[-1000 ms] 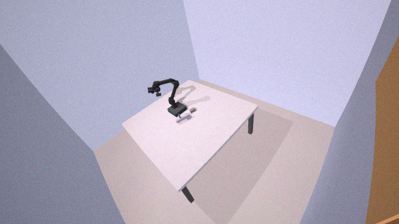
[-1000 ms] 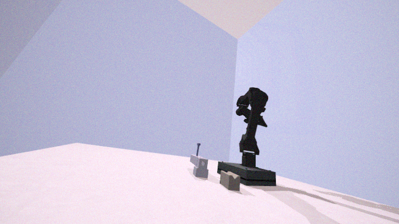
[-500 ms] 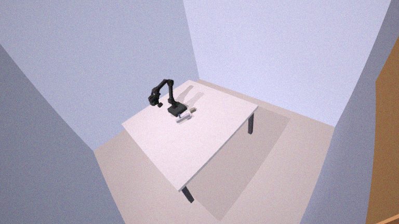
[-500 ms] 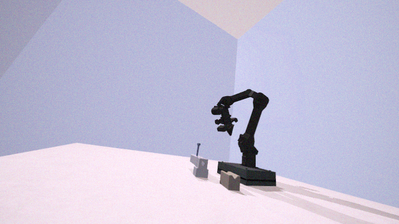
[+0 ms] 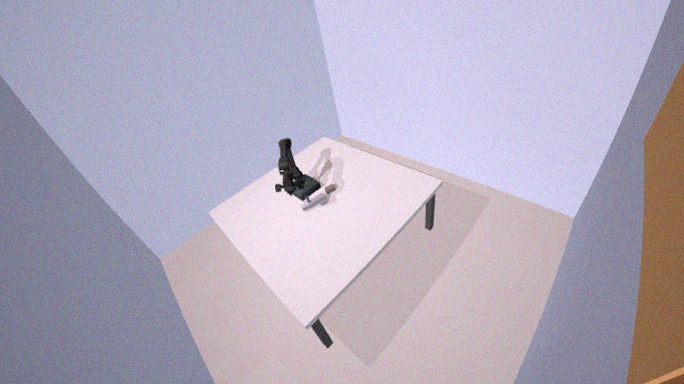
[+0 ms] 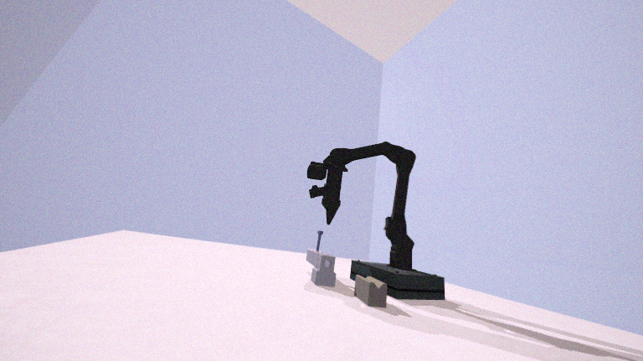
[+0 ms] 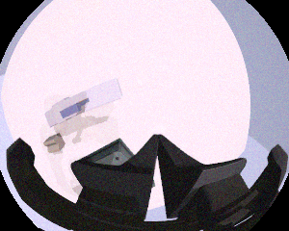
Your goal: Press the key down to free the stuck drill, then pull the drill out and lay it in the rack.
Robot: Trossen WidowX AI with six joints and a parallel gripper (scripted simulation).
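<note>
The drill is 130 mm to the left of my gripper tip, 100 mm below it and 80 mm ahead of it. From my gripper tip the other things lie so: grey-brown notched block 290 mm to the left, 130 mm below, 40 mm ahead; pale grey block 110 mm to the left, 110 mm below, 80 mm ahead.
</note>
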